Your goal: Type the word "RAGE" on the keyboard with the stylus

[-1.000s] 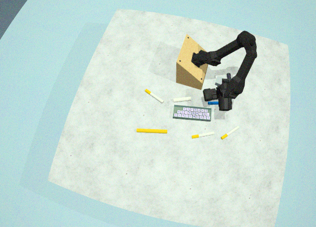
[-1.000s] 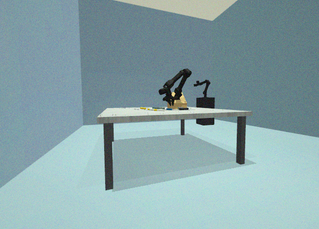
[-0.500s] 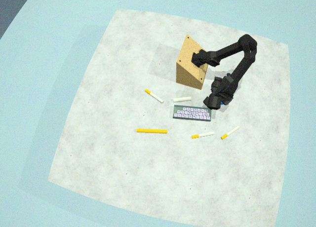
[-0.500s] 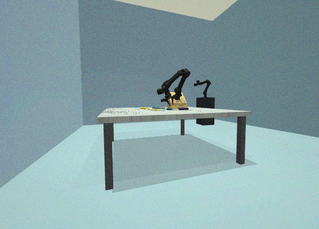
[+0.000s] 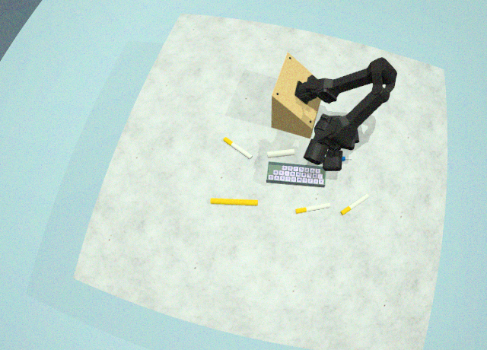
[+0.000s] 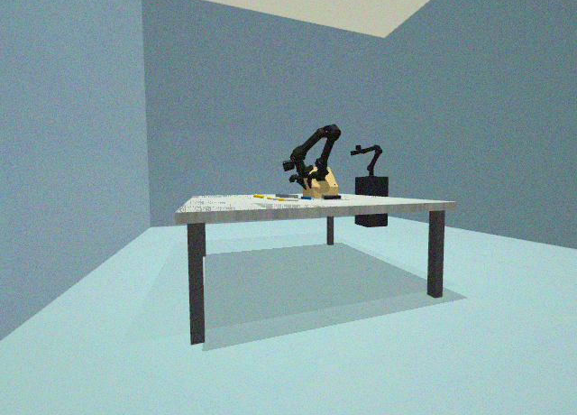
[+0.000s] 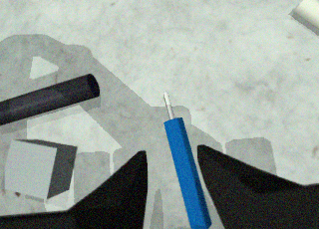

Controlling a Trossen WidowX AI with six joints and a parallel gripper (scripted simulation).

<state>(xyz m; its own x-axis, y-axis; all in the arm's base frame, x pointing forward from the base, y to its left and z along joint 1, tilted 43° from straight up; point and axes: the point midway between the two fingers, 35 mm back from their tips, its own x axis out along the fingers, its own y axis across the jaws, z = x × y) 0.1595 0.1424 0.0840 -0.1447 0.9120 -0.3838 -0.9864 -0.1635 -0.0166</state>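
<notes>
Right now the blue stylus is 1 cm to the left of my gripper tip and 5 cm below it. Round my gripper tip: white cylinder: 4 cm ahead, 21 cm to the right, 5 cm below; dark cylinder: 14 cm behind, 4 cm to the left, 5 cm below; white stylus tip: 1 cm behind, 4 cm to the left, 5 cm below.
</notes>
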